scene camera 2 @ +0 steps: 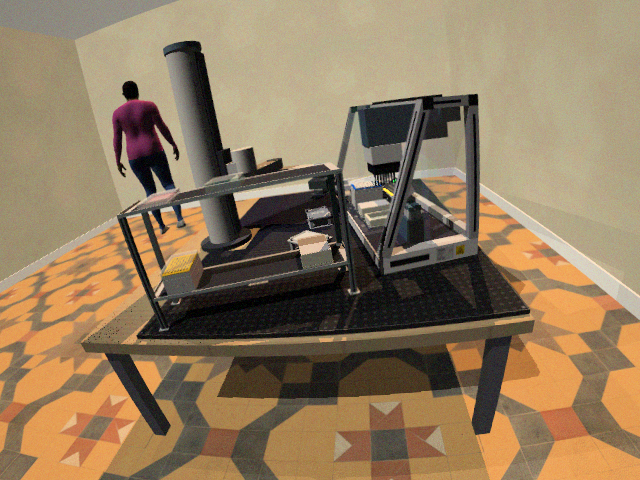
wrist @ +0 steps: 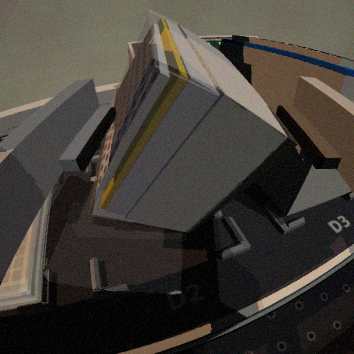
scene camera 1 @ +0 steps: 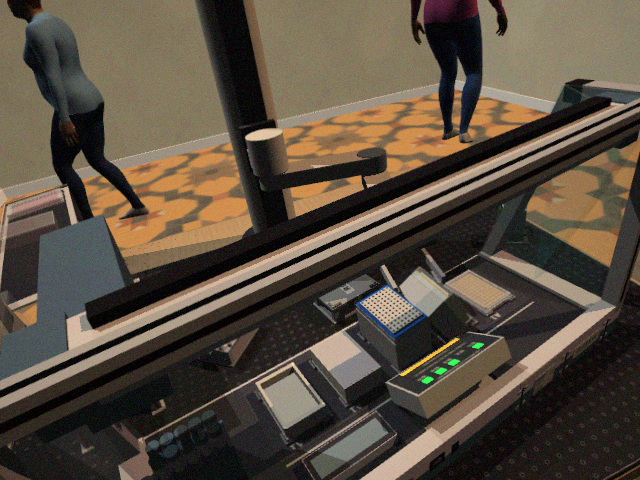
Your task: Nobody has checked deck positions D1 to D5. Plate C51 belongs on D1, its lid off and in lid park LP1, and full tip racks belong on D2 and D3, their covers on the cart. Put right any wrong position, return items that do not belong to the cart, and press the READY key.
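Pixels of known places: gripper, fingertip midpoint: (wrist: pixel 196 91) (scene camera 1: pixel 419 285); arm's base, link origin: (scene camera 2: pixel 226 241).
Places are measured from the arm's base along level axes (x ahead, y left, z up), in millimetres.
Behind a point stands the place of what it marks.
A tip rack with a yellow band (scene camera 1: pixel 426 293) @(y 174, x 676, z 166 mm) (wrist: pixel 185 150) @(y 195, x 602, z 137 mm) is tilted steeply over D2, its holed face turned to the left in the wrist view; how it touches the deck is hidden. My gripper (wrist: pixel 196 91) @(y 185, x 631, z 150 mm) is open, with one finger on each side of this rack and gaps between. A plate (scene camera 1: pixel 479 291) (wrist: pixel 21 270) lies on D1; its name and any lid cannot be made out. A blue-edged rack (scene camera 1: pixel 391 310) with a full grid stands on D3. The lamp panel (scene camera 1: pixel 454 382) shows several green lamps, with D2's dark. The READY key cannot be made out.
A grey-white box (scene camera 1: pixel 343 366) and an open reservoir (scene camera 1: pixel 292 400) @(y -143, x 724, z 69 mm) stand farther along the deck. A small labelled item (scene camera 1: pixel 346 294) lies behind the deck. The cart (scene camera 2: pixel 144 279) @(y -697, x 64, z 181 mm) holds a yellow-topped rack (scene camera 2: pixel 180 268) @(y -651, x 158, z 183 mm) and a pale box (scene camera 2: pixel 315 253) @(y -565, x 517, z 151 mm). The deck's frame bar crosses above.
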